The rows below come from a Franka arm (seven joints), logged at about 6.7 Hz.
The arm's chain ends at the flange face. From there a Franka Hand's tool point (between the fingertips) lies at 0.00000 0.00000 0.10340 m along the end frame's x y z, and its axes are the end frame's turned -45 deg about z.
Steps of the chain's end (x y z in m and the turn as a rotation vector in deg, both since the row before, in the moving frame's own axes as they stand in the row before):
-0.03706 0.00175 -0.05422 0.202 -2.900 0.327
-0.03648 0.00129 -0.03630 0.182 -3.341 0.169
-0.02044 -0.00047 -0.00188 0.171 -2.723 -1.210
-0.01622 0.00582 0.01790 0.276 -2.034 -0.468
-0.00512 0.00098 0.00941 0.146 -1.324 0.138
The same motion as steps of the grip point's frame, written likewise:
-0.03087 -0.02893 -0.05435 2.193 -1.908 0.327
-0.03073 -0.02938 -0.03648 2.491 -2.234 0.169
-0.01742 -0.01844 -0.00200 2.046 -1.805 -1.210
-0.01784 -0.01029 0.01783 1.633 -1.243 -0.468
-0.00581 -0.00480 0.00938 1.039 -0.833 0.138

